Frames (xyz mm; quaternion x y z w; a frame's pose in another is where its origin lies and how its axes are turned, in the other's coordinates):
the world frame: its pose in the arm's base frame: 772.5 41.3 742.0 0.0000 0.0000 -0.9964 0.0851
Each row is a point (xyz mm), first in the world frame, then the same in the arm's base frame.
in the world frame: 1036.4 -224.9 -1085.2
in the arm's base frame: -287.0 87.2 -343.2
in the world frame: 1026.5 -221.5 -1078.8
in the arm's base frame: -276.7 85.5 -336.8
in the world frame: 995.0 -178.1 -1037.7
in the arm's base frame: -238.3 48.1 -295.7
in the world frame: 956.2 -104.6 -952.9
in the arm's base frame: -187.6 -17.8 -210.9
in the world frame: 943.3 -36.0 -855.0
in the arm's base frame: -163.2 -83.2 -113.0
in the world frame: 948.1 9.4 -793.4
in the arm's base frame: -160.3 -128.7 -51.4
